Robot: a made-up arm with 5 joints.
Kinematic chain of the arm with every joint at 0, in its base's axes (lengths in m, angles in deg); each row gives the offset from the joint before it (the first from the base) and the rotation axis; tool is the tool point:
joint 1: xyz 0 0 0.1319 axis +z
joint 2: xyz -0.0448 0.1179 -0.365 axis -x
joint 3: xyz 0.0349 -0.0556 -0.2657 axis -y
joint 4: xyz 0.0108 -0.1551 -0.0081 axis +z
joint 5: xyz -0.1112 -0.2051 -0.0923 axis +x
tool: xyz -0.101 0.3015 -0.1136
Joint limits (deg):
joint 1: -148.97..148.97
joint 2: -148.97..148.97
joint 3: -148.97..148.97
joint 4: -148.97..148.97
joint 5: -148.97..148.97
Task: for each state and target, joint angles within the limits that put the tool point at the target. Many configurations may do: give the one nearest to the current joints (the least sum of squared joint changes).
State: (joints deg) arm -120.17 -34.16 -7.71 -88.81 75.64
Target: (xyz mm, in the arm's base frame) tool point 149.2 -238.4 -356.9
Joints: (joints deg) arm -127.94 -51.33 -16.12 -96.56 59.25
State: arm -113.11 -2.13 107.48 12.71 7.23
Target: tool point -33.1 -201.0 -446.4
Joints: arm -109.88 13.56 143.44 -21.57 10.55
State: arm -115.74 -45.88 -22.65 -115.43 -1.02
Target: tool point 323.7 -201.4 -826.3
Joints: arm -118.92 -32.00 -25.31 -139.81 -24.25
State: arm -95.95 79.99 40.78 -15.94 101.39
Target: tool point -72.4 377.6 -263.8
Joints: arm -114.95 52.76 47.45 -32.49 92.05
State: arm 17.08 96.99 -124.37 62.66 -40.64
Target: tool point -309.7 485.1 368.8
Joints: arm -16.54 142.12 -105.08 54.97 -92.18
